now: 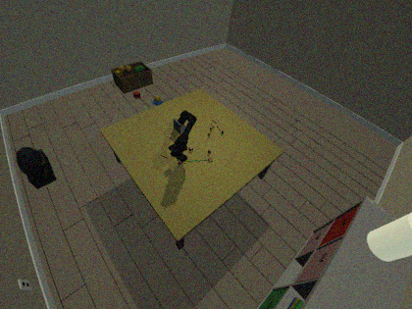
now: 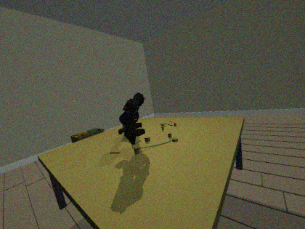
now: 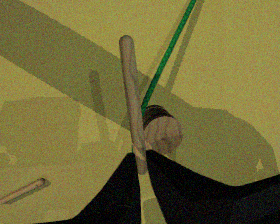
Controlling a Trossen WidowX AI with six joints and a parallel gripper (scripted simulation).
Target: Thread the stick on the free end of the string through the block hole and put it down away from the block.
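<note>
The wooden block lies 50 mm behind my gripper tip, 180 mm to the left of it and 40 mm below it. From my gripper tip the other things lie so: round wooden button: 150 mm ahead, 250 mm to the left, 50 mm below; then thin wooden stick: 10 mm to the left; then wooden cylinder: 70 mm ahead, 300 mm to the left, 40 mm below.
</note>
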